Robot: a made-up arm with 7 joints. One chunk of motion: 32 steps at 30 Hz.
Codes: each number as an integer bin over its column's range. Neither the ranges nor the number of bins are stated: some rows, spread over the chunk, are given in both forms.
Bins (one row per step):
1: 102 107 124 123 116 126
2: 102 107 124 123 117 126
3: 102 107 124 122 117 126
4: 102 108 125 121 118 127
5: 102 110 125 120 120 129
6: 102 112 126 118 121 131
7: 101 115 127 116 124 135
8: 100 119 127 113 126 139
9: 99 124 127 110 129 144
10: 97 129 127 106 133 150
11: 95 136 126 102 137 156
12: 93 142 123 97 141 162
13: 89 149 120 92 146 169
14: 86 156 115 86 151 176
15: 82 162 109 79 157 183
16: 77 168 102 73 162 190
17: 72 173 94 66 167 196
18: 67 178 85 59 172 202
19: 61 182 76 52 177 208
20: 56 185 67 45 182 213
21: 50 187 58 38 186 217
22: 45 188 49 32 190 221
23: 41 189 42 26 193 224
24: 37 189 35 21 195 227
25: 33 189 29 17 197 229
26: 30 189 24 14 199 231
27: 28 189 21 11 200 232
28: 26 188 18 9 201 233
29: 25 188 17 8 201 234
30: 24 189 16 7 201 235
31: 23 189 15 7 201 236
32: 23 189 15 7 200 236
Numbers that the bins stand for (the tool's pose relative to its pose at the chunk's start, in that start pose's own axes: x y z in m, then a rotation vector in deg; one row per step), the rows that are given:
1: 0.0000 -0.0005 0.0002 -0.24 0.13 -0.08
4: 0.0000 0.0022 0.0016 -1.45 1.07 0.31
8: -0.0071 0.0320 0.0043 -6.31 4.80 4.96
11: -0.0247 0.0780 0.0029 -13.00 9.93 11.56
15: -0.0706 0.1484 -0.0204 -26.98 19.27 22.05
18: -0.1235 0.1916 -0.0533 -39.14 26.27 29.42
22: -0.2012 0.2187 -0.1027 -55.55 34.67 36.80
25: -0.2435 0.2214 -0.1302 -64.67 37.93 39.91
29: -0.2718 0.2187 -0.1467 -70.14 39.80 41.85
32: -0.2788 0.2214 -0.1494 -70.75 39.33 42.62
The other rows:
2: 0.0000 -0.0005 0.0002 -0.24 0.60 -0.08
3: 0.0000 -0.0005 0.0002 -0.84 0.60 -0.08
5: 0.0000 0.0076 0.0016 -2.06 2.00 1.08
6: 0.0000 0.0131 0.0029 -3.27 2.47 1.86
7: -0.0035 0.0212 0.0043 -4.49 3.87 3.41
9: -0.0106 0.0455 0.0043 -8.14 6.20 6.91
10: -0.0176 0.0591 0.0043 -10.57 8.07 9.24
12: -0.0318 0.0942 -0.0012 -16.04 11.80 13.89
13: -0.0459 0.1132 -0.0053 -19.08 14.13 16.61
14: -0.0565 0.1321 -0.0122 -22.73 16.47 19.33
16: -0.0882 0.1646 -0.0300 -30.63 21.60 24.76
17: -0.1059 0.1781 -0.0410 -34.88 23.93 27.09
19: -0.1447 0.2025 -0.0657 -43.39 28.60 31.75
20: -0.1624 0.2106 -0.0780 -47.65 30.93 33.69
21: -0.1835 0.2160 -0.0904 -51.90 32.80 35.25
23: -0.2153 0.2214 -0.1124 -59.20 36.07 37.96
24: -0.2294 0.2214 -0.1220 -62.24 37.00 39.13
26: -0.2541 0.2214 -0.1371 -66.49 38.87 40.68
27: -0.2612 0.2214 -0.1412 -68.31 39.33 41.07
28: -0.2682 0.2187 -0.1453 -69.53 39.80 41.46
30: -0.2753 0.2214 -0.1480 -70.75 39.80 42.24
31: -0.2788 0.2214 -0.1494 -70.75 39.80 42.62

